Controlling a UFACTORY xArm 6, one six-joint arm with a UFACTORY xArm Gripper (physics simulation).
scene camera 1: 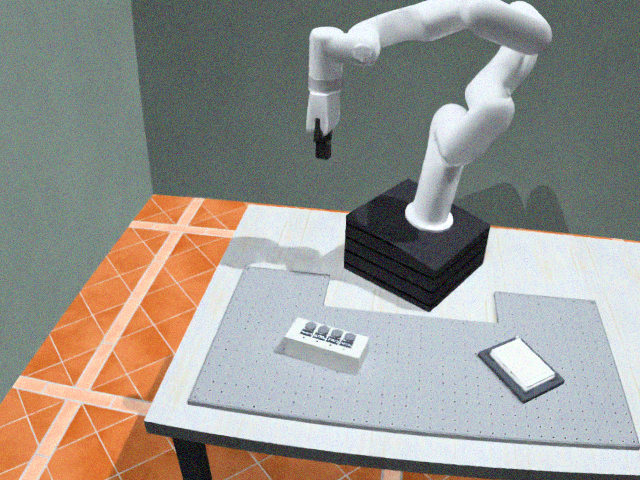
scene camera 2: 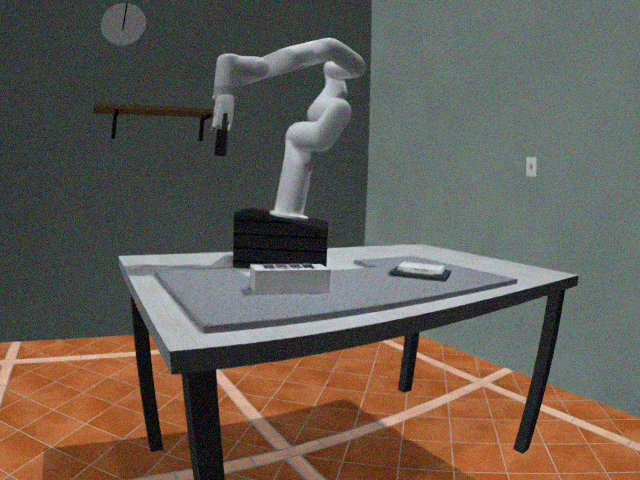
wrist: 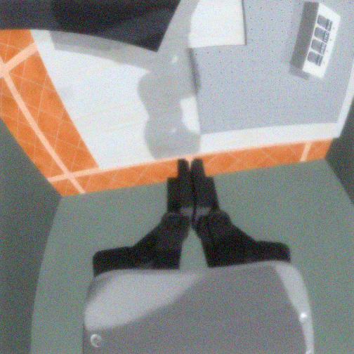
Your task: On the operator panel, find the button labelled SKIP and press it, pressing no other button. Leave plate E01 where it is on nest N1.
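Frame: origin at the arm's base, x right, y ahead, z up, level; millimetres.
Seen in the pictures: gripper, between the fingertips: (scene camera 1: 323, 157) (scene camera 2: 220, 155); arm's base, origin of its link: (scene camera 1: 428, 217) (scene camera 2: 288, 216).
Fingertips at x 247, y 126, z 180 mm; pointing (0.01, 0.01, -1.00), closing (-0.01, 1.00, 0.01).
Pixels of each thing's middle, then the offset from my fingertips to it. "*": a spot on its surface instead. Level surfaces: height alone.
- operator panel, middle of its body: (scene camera 1: 326, 345) (scene camera 2: 289, 278) dx -127, dy +307, dz -283 mm
- Plate E01, middle of its body: (scene camera 1: 522, 363) (scene camera 2: 421, 268) dx -544, dy +210, dz -292 mm
- dark nest N1, a spot on its surface: (scene camera 1: 523, 396) (scene camera 2: 442, 276) * dx -557, dy +299, dz -299 mm
- grey board, height of its surface: dz -310 mm
- pale table, height of its surface: dz -324 mm
The operator panel (scene camera 1: 323, 350) (scene camera 2: 290, 281) (wrist: 302, 47) is a white box on the perforated grey board, with a row of several round grey buttons on top and dark labels beside them. The labels are too blurred to read, so I cannot tell which button is SKIP. Plate E01 (scene camera 1: 522, 362) (scene camera 2: 421, 268) is a white plate lying on the dark nest N1 (scene camera 1: 523, 396) (scene camera 2: 445, 275) at the right of the board; neither shows in the wrist view. My gripper (scene camera 1: 323, 157) (scene camera 2: 220, 153) (wrist: 187, 172) is shut and empty, pointing down, high above the table and apart from the panel.
The grey board (scene camera 1: 413, 403) (scene camera 2: 217, 312) (wrist: 225, 90) lies on the pale table (scene camera 1: 175, 400) (scene camera 2: 165, 330) (wrist: 100, 110). The black base block (scene camera 1: 392, 258) (scene camera 2: 279, 240) (wrist: 115, 20) carries the arm behind the board. A wall shelf (scene camera 2: 155, 110) shows at the back left in scene camera 2.
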